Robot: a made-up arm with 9 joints. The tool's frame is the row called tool.
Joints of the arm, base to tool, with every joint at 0 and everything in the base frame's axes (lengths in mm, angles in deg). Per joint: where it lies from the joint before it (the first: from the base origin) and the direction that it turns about. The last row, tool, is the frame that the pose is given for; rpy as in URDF.
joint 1: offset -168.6 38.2 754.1 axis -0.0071 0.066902 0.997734
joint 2: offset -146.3 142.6 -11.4 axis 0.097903 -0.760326 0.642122
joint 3: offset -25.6 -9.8 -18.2 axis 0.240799 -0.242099 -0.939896
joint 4: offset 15 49.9 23 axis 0.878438 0.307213 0.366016
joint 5: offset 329.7 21.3 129.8 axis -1 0 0
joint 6: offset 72.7 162.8 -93 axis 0.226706 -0.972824 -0.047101
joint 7: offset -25.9 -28.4 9 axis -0.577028 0.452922 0.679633
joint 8: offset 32.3 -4.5 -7.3 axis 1 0 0
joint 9: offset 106.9 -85.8 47.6 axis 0 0 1
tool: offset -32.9 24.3 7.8 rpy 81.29 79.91 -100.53
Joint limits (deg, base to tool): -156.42..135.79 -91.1..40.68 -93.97..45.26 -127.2..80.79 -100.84..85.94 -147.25..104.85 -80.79..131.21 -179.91..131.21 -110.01..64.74
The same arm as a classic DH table. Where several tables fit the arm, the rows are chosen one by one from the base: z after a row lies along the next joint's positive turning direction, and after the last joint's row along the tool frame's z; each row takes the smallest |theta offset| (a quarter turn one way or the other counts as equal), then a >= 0, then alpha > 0; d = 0 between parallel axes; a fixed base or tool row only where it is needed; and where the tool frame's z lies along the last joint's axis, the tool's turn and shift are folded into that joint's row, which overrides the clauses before.
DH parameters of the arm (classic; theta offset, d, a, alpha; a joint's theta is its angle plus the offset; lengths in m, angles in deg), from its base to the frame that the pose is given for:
base (fixed): 6.06 -0.0731 -0.1636 -3.86
joint 1: 1.21 0.9452 -0.1271 53.91
joint 2: 13.19 -0.2002 -0.03 113.32
joint 3: -89.65 -0.0108 0.0368 -101.94
joint 4: -25.35 0.2688 -0.0671 -151.45
joint 5: 47.22 -0.2313 0.1008 -103.1
joint 6: -55.47 -0.121 0.0201 127.12
joint 7: -79.25 0.0226 0.0003 125.24
joint 8: 33.68 0.1331 -0.0858 -90
joint 9: -1.95 0.0545 0.0232 -88.48
tool (fixed): 99.98 0.0337 0 0
Joint limits (deg, base to tool): -156.42..135.79 -91.1..40.68 -93.97..45.26 -127.2..80.79 -100.84..85.94 -147.25..104.85 -80.79..131.21 -179.91..131.21 -110.01..64.74

